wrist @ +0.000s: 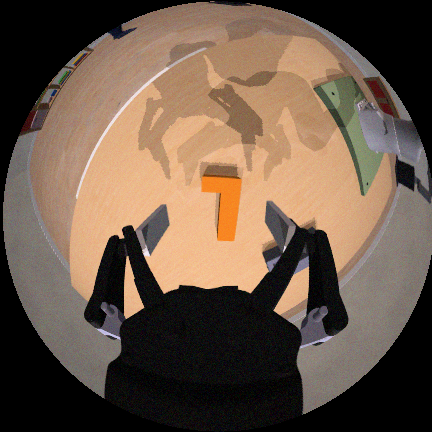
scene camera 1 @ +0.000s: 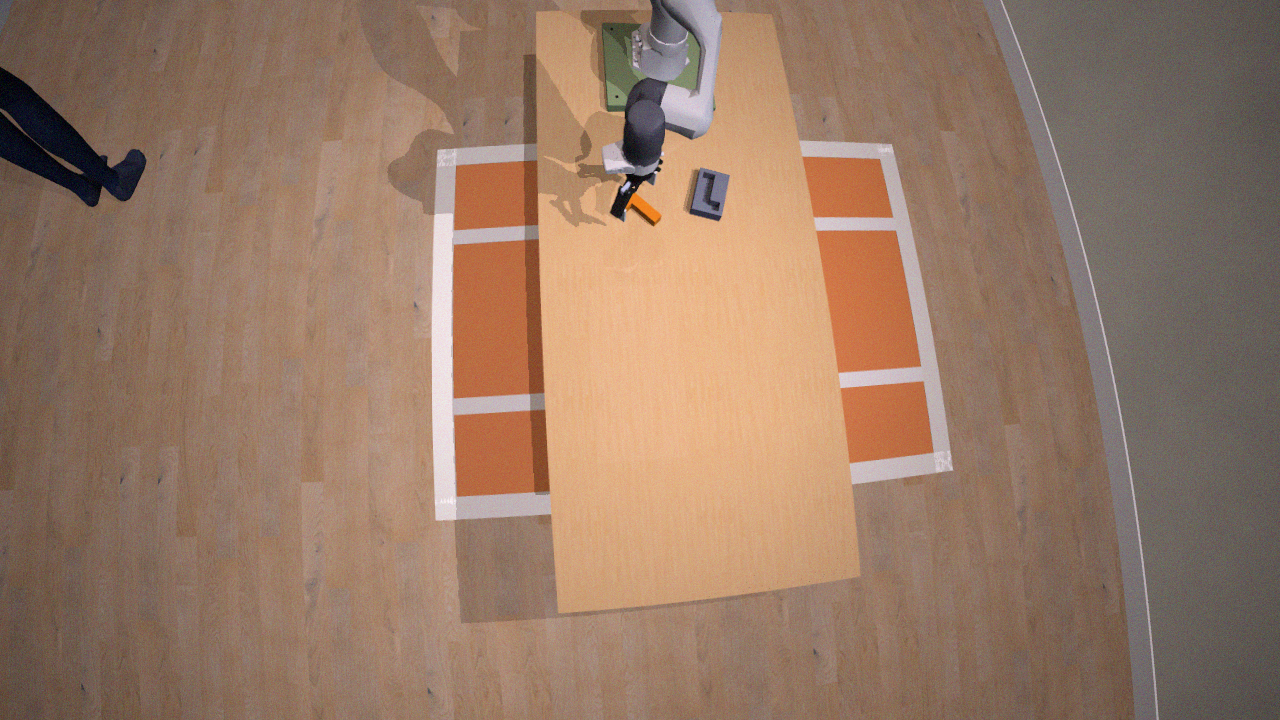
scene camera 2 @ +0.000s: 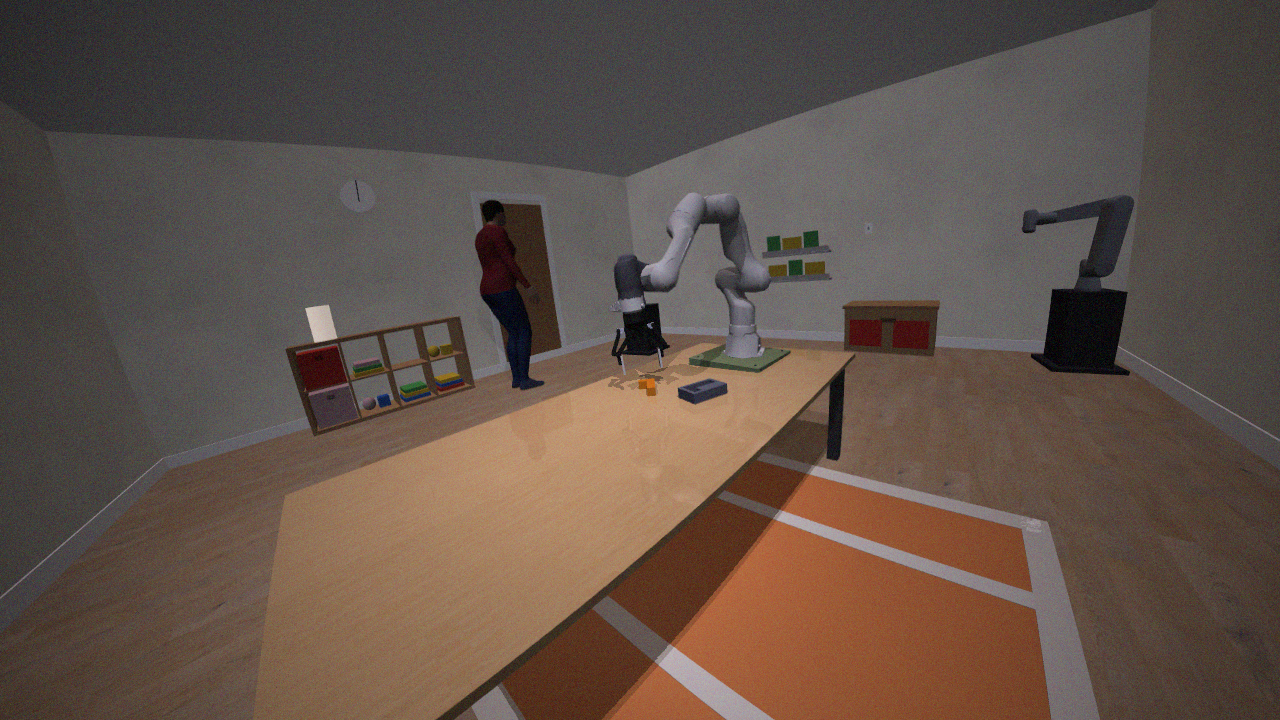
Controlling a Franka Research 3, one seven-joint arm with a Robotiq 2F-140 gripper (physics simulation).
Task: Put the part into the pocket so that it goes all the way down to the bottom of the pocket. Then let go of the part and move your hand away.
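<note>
The part is an orange L-shaped block (scene camera 1: pixel 645 210) (scene camera 2: pixel 650 388) (wrist: pixel 228 210) lying on the table. The pocket is an L-shaped recess in a dark blue-grey block (scene camera 1: pixel 708 194) (scene camera 2: pixel 701 391) (wrist: pixel 273 259), which lies on the table beside the part, nearer the table's right side in scene camera 1. In the wrist view a finger covers some of this block. My gripper (scene camera 2: pixel 640 368) (wrist: pixel 215 212) is open and empty, above the table. In the wrist view the part's long leg lies between the two finger pads, with a gap on each side. In scene camera 1 the gripper hides the part's other end.
The arm stands on a green base plate (scene camera 1: pixel 614 87) (scene camera 2: pixel 771 360) (wrist: pixel 361 165) at the end of the wooden table (scene camera 1: pixel 698 402) (scene camera 2: pixel 501 492). A person (scene camera 2: pixel 501 277) stands on the floor beyond the table. A low shelf unit stands by the wall.
</note>
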